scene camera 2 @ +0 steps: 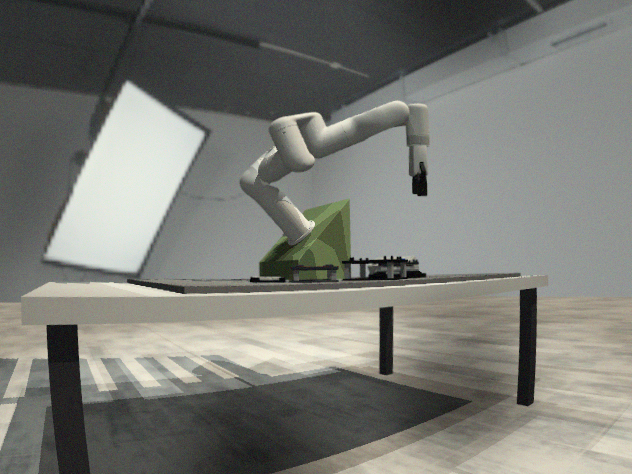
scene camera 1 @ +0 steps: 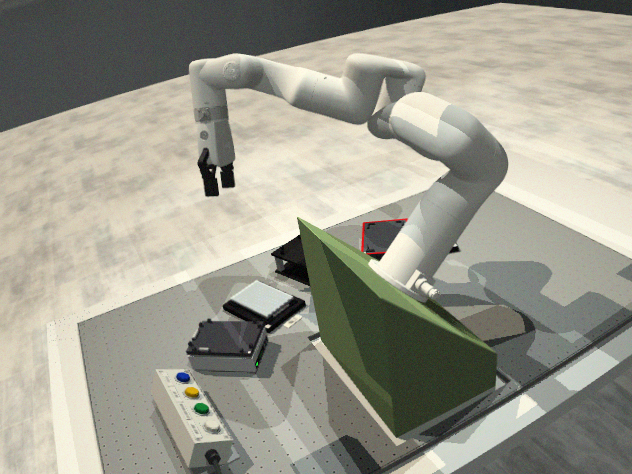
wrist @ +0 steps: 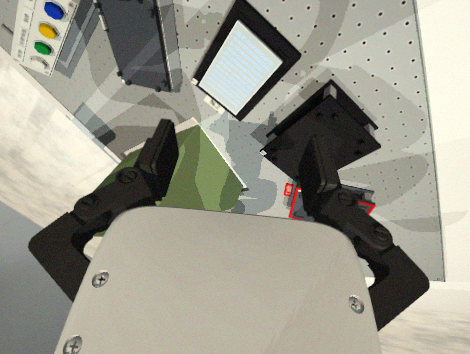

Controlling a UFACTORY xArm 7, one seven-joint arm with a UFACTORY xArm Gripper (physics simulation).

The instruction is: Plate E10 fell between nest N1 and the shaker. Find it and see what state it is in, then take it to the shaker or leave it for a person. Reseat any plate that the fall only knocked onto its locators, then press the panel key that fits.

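Pixels of known places: gripper, between the fingertips: (scene camera 2: 419, 195) (scene camera 1: 220, 192) (wrist: 240, 143); arm's base, origin of its link: (scene camera 2: 301, 233) (scene camera 1: 396, 283).
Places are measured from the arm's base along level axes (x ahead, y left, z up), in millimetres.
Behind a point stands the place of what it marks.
Observation:
A pale plate with wells (scene camera 1: 262, 297) @[x 330, y 146, z -139 mm] (wrist: 240, 67) @[x 348, y 153, z -139 mm] lies on a black nest (scene camera 1: 245, 313) @[x 325, y 197, z -156 mm] (wrist: 290, 52) @[x 419, y 127, z -156 mm]; I cannot tell whether it is fully seated. Its label and the nest's name are unreadable, so I cannot tell if it is E10. The shaker (scene camera 1: 222, 363) @[x 189, y 311, z -145 mm] (wrist: 137, 45) @[x 233, y 277, z -115 mm], a grey box with a dark top and a green light, stands beside the nest with no plate on top. The key panel (scene camera 1: 176, 405) @[x 72, y 436, z -88 mm] (wrist: 30, 55) @[x 13, y 414, z -100 mm] has blue, yellow, green and white keys. My gripper (scene camera 1: 219, 187) @[x 439, y 146, z 98 mm] (scene camera 2: 419, 192) @[x 439, y 146, z 98 mm] (wrist: 240, 143) @[x 439, y 146, z 98 mm] is open and empty, high above the table.
A black two-level stand (scene camera 1: 293, 250) @[x 419, y 7, z -112 mm] (wrist: 345, 130) @[x 449, y -6, z -112 mm] stands beyond the nest. Past it lies a red-edged dark tray (scene camera 1: 362, 237) @[x 370, y -167, z -129 mm] (wrist: 294, 205) @[x 270, y -173, z -130 mm], partly hidden by the arm and a finger. The green pedestal (scene camera 1: 352, 316) @[x -40, y 124, z 14 mm] (scene camera 2: 334, 234) @[x 148, y 30, z -13 mm] (wrist: 210, 170) @[x 146, y 7, z -120 mm] carries the arm and blocks part of scene camera 1's view.

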